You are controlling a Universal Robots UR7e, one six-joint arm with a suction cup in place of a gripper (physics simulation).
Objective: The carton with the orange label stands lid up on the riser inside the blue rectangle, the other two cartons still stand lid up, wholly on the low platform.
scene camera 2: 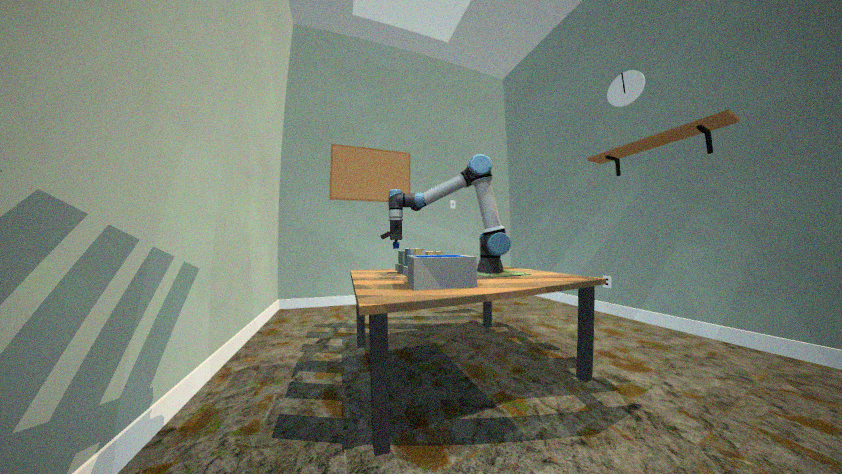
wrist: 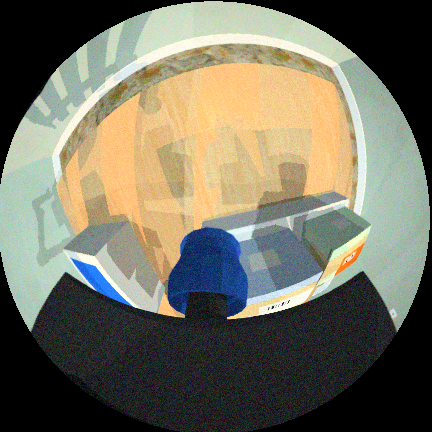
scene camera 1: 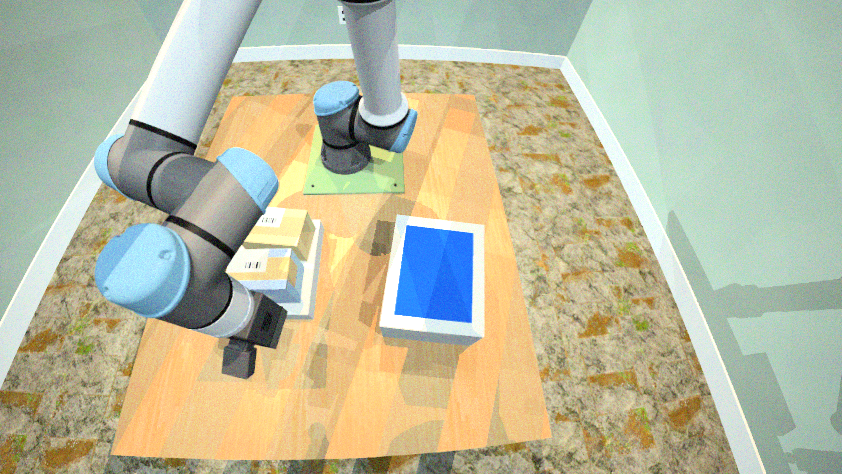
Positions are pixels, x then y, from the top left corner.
riser with blue rectangle: scene camera 2 425,272; wrist; scene camera 1
same spot on riser with blue rectangle: [scene camera 1: 435,289] = [wrist: 93,279]
